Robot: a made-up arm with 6 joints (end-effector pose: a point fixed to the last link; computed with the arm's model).
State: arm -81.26 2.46 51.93 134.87 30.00 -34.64
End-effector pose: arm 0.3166 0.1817 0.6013 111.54 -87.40 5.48
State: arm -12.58 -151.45 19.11 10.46 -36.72 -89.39
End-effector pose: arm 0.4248 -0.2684 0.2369 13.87 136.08 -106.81
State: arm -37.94 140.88 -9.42 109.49 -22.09 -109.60
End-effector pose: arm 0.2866 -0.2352 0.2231 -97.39 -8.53 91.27
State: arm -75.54 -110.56 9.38 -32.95 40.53 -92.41
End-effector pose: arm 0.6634 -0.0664 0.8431 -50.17 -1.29 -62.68
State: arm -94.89 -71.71 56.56 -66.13 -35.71 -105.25
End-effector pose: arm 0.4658 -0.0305 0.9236 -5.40 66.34 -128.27
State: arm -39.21 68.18 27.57 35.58 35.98 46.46
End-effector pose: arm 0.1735 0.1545 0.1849 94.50 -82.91 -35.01
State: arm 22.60 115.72 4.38 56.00 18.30 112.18
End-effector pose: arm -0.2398 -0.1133 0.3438 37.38 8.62 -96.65
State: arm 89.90 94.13 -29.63 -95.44 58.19 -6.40
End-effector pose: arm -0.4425 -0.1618 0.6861 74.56 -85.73 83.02
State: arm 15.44 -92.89 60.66 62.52 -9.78 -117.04
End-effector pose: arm 0.4079 -0.0498 0.3304 -53.71 13.38 -88.98
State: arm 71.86 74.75 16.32 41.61 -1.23 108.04
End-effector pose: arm -0.3291 0.0858 0.7406 -18.52 -4.85 -140.96
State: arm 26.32 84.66 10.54 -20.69 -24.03 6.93
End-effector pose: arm -0.2314 0.0675 0.2564 -7.70 -108.97 -48.64
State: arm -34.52 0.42 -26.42 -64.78 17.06 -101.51
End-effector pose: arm 0.3764 0.1588 0.2167 -161.22 -18.71 25.90
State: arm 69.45 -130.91 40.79 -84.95 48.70 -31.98
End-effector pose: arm -0.2719 -0.1718 0.3777 -125.32 88.25 79.90
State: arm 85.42 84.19 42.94 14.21 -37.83 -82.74
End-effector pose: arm -0.3804 0.0720 0.8417 -33.78 10.51 30.47
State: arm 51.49 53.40 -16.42 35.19 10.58 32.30
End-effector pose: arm -0.3531 0.2064 0.4744 -39.11 -28.48 -55.00
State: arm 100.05 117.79 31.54 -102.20 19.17 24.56
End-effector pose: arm -0.3376 -0.0042 0.8642 55.98 -105.92 -53.15
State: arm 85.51 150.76 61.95 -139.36 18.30 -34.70
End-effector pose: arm -0.2021 -0.1126 0.7116 -30.34 -127.59 -75.54
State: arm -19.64 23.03 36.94 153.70 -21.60 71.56
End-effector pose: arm 0.2402 0.1756 0.3710 10.86 60.70 -107.96
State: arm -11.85 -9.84 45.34 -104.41 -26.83 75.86
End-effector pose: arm 0.3349 0.1733 0.3887 4.13 103.92 -11.31
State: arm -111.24 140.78 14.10 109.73 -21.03 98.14
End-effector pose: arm 0.5708 -0.1620 0.7054 68.98 -122.20 -65.45
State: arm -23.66 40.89 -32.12 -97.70 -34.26 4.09
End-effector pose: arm 0.2878 0.0888 0.1862 32.86 137.88 -2.29
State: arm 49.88 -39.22 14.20 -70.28 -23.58 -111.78
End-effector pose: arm -0.0984 0.1204 0.2638 155.15 -72.15 -35.83
